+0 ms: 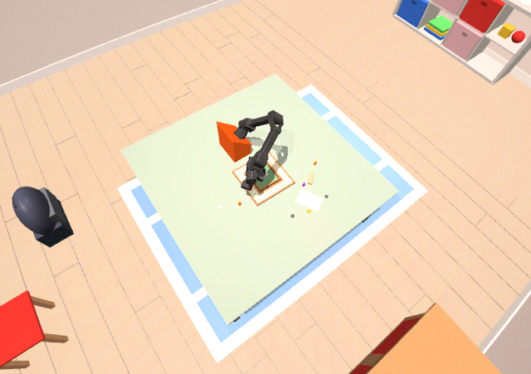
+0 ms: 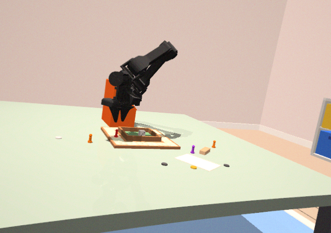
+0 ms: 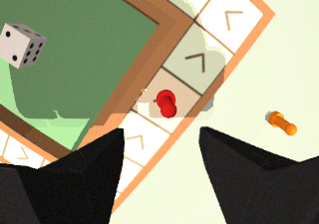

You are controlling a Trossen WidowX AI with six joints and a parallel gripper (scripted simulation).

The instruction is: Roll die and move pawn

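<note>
My gripper tip is 10 mm to the left of the red pawn and 50 mm above it. The rest, counted from my gripper tip: purple pawn: 210 mm ahead, 250 mm to the left, 60 mm below; then green tray floor: 110 mm to the left, 70 mm below; then white die: 120 mm to the left, 50 mm below.
</note>
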